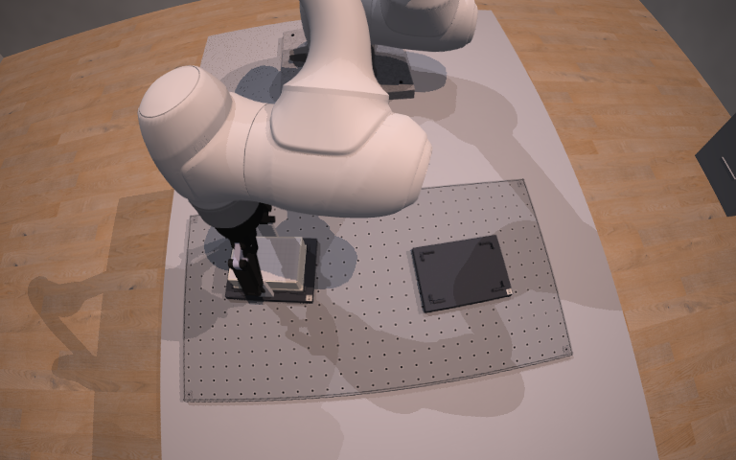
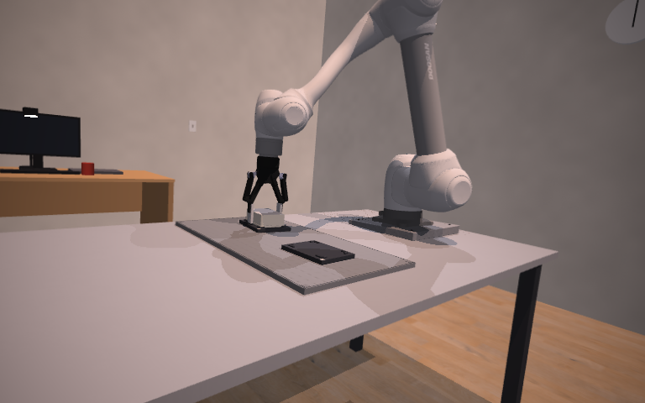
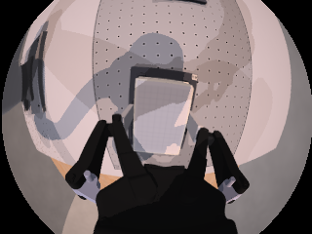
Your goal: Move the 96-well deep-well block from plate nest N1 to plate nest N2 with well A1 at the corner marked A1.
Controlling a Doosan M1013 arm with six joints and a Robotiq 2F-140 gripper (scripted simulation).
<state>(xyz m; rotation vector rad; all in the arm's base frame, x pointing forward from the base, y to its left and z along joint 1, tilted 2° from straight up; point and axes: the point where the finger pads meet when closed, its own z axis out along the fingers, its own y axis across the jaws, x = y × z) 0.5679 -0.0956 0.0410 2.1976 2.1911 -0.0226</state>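
Now: the 96-well deep-well block 1 cm below my hand. The rest, counted from my hand: plate nest N2: 3 cm below; plate nest N1: 34 cm to the left, 3 cm below.
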